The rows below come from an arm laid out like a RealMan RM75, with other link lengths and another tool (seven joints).
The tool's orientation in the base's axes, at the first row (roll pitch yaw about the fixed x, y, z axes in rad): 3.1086 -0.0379 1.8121
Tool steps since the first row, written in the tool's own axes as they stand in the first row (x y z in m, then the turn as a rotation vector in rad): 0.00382 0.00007 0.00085 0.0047 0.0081 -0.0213; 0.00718 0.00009 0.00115 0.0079 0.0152 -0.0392; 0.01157 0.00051 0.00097 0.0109 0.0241 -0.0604; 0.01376 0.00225 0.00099 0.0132 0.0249 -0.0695
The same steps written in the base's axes. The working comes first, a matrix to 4 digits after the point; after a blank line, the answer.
The tool's axes in the first row as the columns of a matrix, in the base's axes (used below as rounded here):
-0.2388 0.9708 0.0230
0.9703 0.2376 0.0447
0.0379 0.0330 -0.9987

-0.00082 0.00376 -0.00070 0.0063 0.0055 0.0217; -0.00160 0.00704 -0.00087 0.0120 0.0095 0.0400; -0.00225 0.01139 -0.00051 0.0194 0.0136 0.0615; -0.00108 0.01393 -0.00039 0.0194 0.0156 0.0707
